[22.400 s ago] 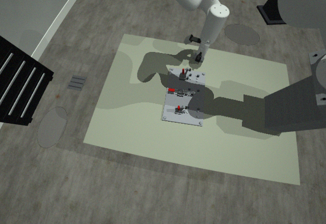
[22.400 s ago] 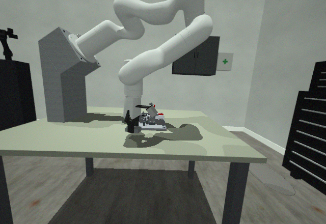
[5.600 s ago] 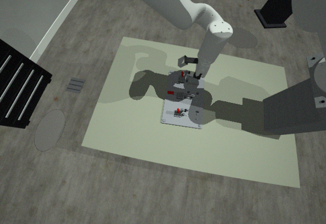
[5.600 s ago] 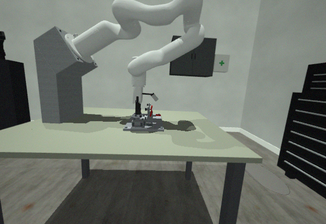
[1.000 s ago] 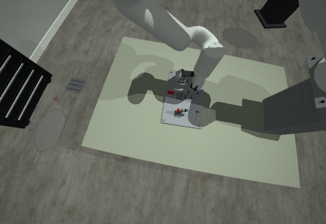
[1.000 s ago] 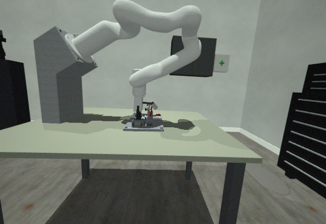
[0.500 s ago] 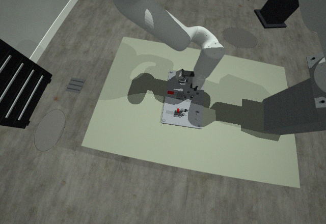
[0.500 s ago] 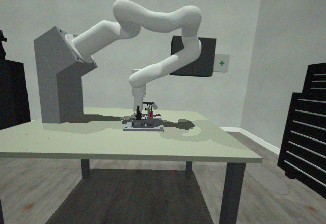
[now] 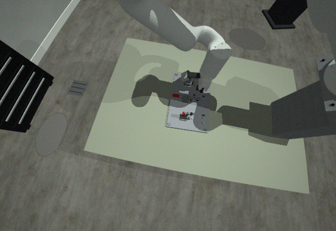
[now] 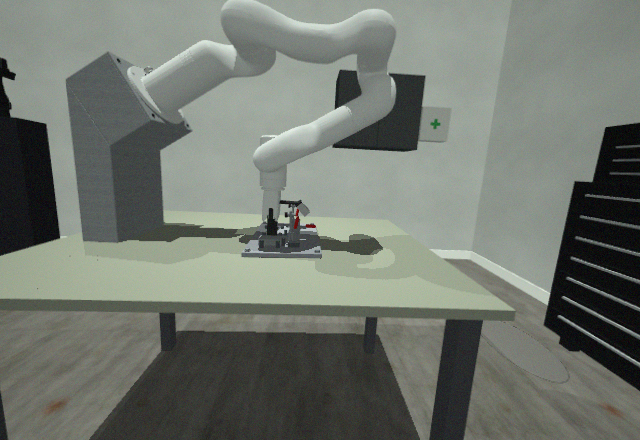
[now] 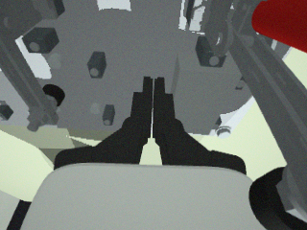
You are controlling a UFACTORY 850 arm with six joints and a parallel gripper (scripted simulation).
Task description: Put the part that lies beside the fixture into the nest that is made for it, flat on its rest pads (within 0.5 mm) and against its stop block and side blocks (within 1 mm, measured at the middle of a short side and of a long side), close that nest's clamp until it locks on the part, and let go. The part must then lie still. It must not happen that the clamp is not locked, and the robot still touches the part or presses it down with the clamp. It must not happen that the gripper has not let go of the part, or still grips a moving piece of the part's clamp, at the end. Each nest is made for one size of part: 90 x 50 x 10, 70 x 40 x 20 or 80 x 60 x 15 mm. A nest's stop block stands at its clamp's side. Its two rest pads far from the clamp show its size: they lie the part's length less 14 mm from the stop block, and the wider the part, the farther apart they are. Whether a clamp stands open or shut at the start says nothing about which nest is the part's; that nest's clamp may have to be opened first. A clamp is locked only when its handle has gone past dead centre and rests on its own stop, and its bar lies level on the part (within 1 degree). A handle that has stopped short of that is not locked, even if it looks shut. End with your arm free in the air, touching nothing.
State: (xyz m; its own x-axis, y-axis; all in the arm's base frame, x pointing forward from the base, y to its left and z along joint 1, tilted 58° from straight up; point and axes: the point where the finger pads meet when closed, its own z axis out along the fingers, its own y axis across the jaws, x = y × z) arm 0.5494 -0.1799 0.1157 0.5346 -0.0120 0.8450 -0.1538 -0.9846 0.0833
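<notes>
Right now my hand is 10 mm past the grey block part, 30 mm to the left of it and 10 mm above it. From my hand the other things lie so: grey fixture plate 60 mm ahead, 60 mm to the left, 30 mm below.
</notes>
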